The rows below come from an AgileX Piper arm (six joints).
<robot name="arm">
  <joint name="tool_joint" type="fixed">
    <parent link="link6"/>
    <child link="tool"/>
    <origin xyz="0 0 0" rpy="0 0 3.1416"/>
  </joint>
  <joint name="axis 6" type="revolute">
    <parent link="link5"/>
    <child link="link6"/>
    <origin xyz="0 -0.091 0" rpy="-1.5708 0 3.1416"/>
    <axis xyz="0 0 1"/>
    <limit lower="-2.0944" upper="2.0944"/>
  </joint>
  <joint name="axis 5" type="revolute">
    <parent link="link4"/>
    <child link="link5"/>
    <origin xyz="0 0 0" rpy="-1.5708 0 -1.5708"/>
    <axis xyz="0 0 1"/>
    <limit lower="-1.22" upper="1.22"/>
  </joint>
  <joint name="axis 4" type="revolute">
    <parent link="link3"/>
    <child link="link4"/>
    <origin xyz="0.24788 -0.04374 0" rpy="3.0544 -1.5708 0"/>
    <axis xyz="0 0 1"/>
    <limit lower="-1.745" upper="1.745"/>
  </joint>
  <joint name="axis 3" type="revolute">
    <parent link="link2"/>
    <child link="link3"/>
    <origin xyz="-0.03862 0.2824 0" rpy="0 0 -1.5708"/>
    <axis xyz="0 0 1"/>
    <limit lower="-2.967" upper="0"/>
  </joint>
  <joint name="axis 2" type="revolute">
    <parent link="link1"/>
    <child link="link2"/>
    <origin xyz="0 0 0" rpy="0 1.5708 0"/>
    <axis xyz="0 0 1"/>
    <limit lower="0" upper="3.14"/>
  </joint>
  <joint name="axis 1" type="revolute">
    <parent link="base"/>
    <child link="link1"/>
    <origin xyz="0 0 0.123" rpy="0 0 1.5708"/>
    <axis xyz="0 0 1"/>
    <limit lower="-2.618" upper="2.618"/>
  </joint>
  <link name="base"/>
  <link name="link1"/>
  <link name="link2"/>
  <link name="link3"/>
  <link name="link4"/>
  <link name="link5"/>
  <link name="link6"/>
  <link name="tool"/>
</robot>
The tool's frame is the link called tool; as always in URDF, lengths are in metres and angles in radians.
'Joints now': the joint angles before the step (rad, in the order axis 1, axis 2, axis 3, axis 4, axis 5, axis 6). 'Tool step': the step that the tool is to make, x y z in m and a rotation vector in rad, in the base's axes. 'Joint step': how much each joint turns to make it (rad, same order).
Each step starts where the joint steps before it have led.
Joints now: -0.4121 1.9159 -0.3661 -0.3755 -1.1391 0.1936
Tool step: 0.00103 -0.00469 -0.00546 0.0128 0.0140 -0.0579
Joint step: 0.0034 0.0247 -0.0067 0.0616 -0.0001 0.0000
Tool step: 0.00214 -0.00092 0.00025 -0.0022 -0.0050 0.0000
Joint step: 0.0000 0.0032 -0.0087 0.0000 0.0000 0.0000
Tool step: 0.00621 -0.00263 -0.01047 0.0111 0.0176 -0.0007
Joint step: 0.0001 0.0540 -0.0304 0.0001 -0.0039 0.0022
